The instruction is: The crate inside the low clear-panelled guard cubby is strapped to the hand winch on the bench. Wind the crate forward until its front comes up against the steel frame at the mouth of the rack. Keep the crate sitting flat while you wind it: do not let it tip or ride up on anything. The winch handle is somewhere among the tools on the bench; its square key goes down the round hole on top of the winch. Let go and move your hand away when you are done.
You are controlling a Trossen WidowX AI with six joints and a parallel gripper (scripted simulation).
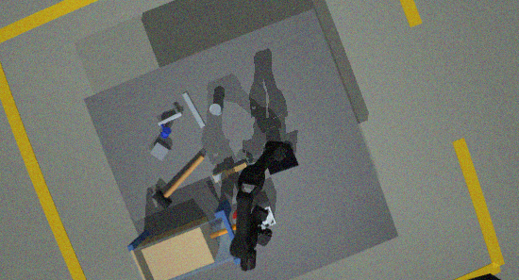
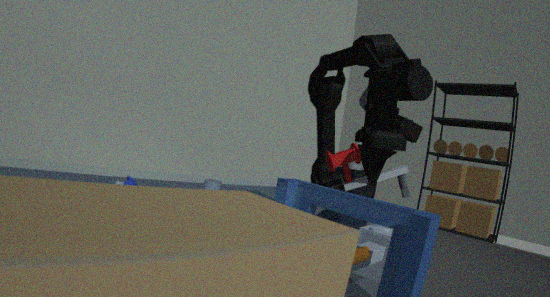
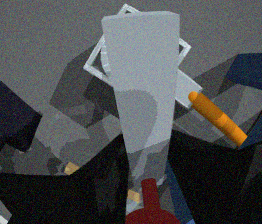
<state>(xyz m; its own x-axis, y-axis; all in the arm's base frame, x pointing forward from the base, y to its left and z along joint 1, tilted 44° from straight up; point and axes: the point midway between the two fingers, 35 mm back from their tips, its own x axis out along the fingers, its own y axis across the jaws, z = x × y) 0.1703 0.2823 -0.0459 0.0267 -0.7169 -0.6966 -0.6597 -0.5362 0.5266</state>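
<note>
The winch handle is 20 mm above my gripper tip and 10 mm ahead of it. Round my gripper tip: blue steel frame: 120 mm ahead, 60 mm to the left, 60 mm below; then red knob: 40 mm ahead, 30 mm to the right, 30 mm above; then winch: 140 mm below, 60 mm behind, 30 mm to the left.
</note>
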